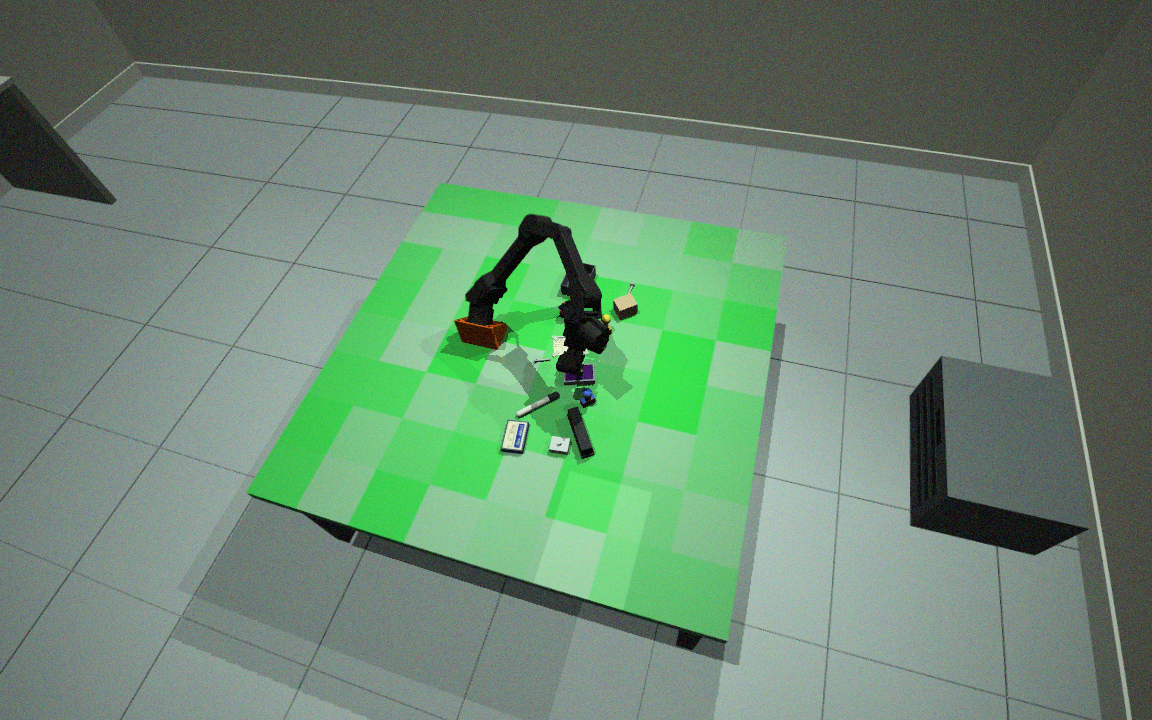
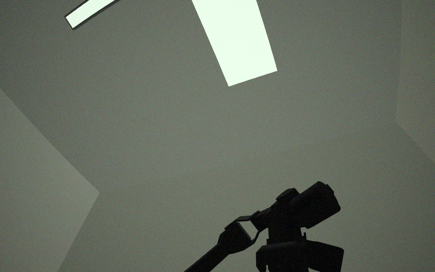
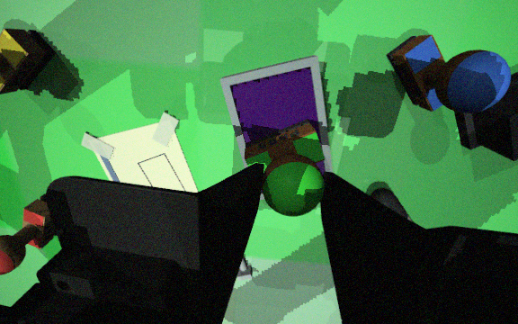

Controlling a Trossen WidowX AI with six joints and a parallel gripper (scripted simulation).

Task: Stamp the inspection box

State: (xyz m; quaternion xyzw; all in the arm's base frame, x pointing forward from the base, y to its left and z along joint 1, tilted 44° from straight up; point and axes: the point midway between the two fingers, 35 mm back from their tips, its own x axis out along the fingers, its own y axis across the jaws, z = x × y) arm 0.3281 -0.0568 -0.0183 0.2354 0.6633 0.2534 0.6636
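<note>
Now: the purple ink pad 7 cm below my gripper tip. From my gripper tip the other things lie so: cream card: 10 cm to the left, 7 cm below, 6 cm behind; then green-knobbed stamp: 2 cm below; then blue-knobbed stamp: 8 cm to the right, 5 cm below, 5 cm ahead.
</note>
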